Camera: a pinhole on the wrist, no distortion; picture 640 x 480 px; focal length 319.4 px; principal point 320.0 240.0 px. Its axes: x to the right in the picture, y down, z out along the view. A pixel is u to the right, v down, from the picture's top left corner.
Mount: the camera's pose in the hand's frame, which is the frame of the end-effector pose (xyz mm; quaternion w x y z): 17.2 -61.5 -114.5 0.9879 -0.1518 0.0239 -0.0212
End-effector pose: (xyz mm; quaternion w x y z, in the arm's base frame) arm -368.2 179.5 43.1 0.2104 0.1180 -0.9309 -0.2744
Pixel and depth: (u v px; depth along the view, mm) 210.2 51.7 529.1
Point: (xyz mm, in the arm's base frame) -442.6 297.6 -485.8
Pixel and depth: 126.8 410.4 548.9
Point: -319.5 752.5 -77.7
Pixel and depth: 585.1 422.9 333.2
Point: -731.7 304.5 160.5
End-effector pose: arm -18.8 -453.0 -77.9 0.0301 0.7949 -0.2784 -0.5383
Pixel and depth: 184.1 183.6 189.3
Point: -88.8 -379.6 -77.0
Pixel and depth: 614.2 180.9 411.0
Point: -144.8 -553.1 -555.1
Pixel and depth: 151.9 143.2 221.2
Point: -126.3 -334.9 -72.2
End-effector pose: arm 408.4 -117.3 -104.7 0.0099 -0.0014 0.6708 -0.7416
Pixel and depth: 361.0 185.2 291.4
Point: 342.4 -291.8 -64.0
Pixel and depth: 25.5 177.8 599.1
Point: 922.6 -623.6 -81.0
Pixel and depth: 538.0 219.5 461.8
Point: 58.3 -446.4 -109.1
